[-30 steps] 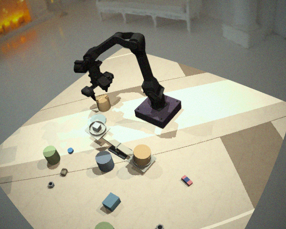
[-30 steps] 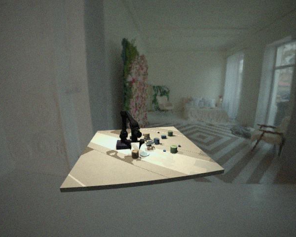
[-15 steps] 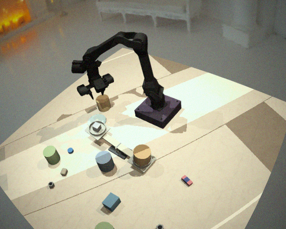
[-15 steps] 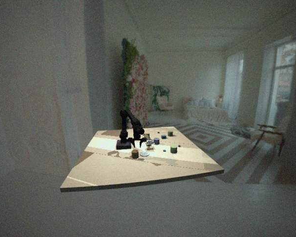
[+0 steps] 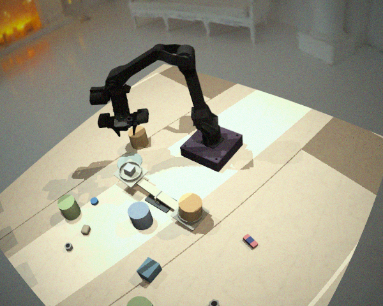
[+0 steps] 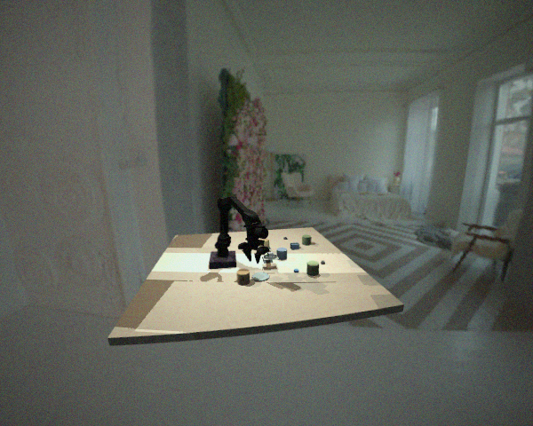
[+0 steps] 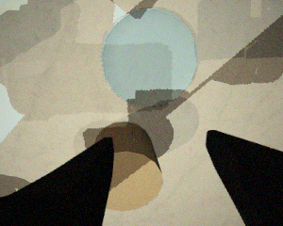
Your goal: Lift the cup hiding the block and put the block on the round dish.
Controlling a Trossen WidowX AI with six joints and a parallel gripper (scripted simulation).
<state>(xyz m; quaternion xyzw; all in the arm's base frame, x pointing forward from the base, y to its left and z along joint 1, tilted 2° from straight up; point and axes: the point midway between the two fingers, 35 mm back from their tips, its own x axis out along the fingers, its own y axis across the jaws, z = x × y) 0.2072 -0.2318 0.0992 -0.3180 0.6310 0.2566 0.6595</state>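
The grey block is 10 cm ahead of my gripper tip, 14 cm to the left of it and 2 cm below it. Also, from my gripper tip: blue disc: 25 cm ahead, 7 cm to the left, 10 cm below; then blue cylinder: 18 cm ahead, 26 cm to the left, 7 cm below; then round dish: 3 cm ahead, 2 cm to the left, 10 cm below.
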